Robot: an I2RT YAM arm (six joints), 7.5 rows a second.
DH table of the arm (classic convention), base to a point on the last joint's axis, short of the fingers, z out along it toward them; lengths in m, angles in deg. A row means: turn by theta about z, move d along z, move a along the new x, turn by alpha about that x. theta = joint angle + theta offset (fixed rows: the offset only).
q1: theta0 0; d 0.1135; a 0.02; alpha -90
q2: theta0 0; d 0; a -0.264; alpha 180
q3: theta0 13.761; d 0; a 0.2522; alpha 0
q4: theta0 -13.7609; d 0; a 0.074; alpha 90
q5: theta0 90; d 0; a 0; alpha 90
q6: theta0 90; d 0.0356; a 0; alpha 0
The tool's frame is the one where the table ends.
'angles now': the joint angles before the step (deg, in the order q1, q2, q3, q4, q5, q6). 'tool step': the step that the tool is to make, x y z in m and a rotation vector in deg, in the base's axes. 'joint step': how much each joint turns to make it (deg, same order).
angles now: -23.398 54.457 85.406 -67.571 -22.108 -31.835
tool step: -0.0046 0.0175 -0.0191 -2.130 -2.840 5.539
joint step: 7.232 -5.624 -8.141 5.953 1.983 0.120
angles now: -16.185 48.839 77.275 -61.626 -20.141 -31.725
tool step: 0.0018 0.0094 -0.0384 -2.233 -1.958 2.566
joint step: 5.335 -6.149 -12.633 8.914 3.255 0.013
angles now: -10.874 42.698 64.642 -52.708 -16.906 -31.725
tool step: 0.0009 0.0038 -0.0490 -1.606 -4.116 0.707
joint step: 2.306 -7.483 -15.301 12.143 1.828 -0.015
